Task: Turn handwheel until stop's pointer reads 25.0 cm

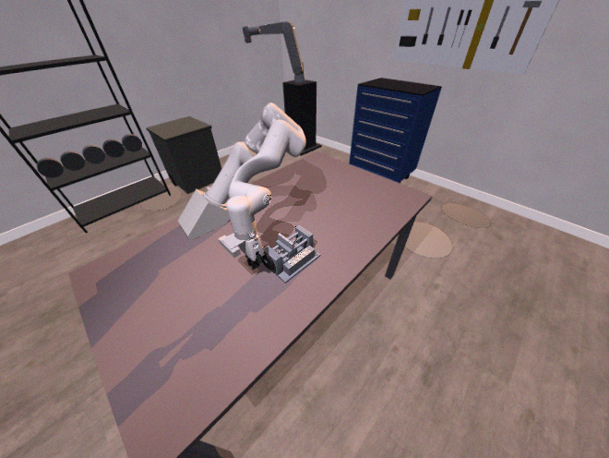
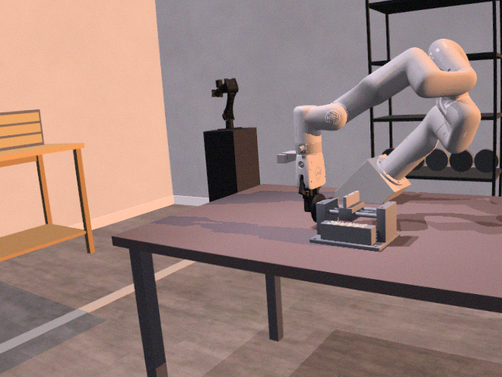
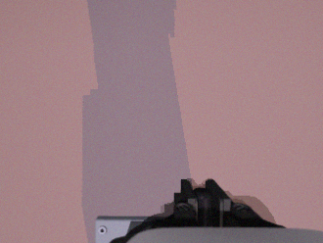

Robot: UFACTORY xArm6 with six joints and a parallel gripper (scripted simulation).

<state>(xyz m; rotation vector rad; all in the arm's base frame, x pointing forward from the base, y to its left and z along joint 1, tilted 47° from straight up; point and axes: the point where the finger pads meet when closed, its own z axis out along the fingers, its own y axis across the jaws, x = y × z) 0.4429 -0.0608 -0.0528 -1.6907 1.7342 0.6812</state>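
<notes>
Now: hand 20 mm to the right of the black handwheel and 10 mm short of it. From my hand the other things lie so: sliding stop block: 140 mm to the left, 40 mm ahead, 10 mm above.
</notes>
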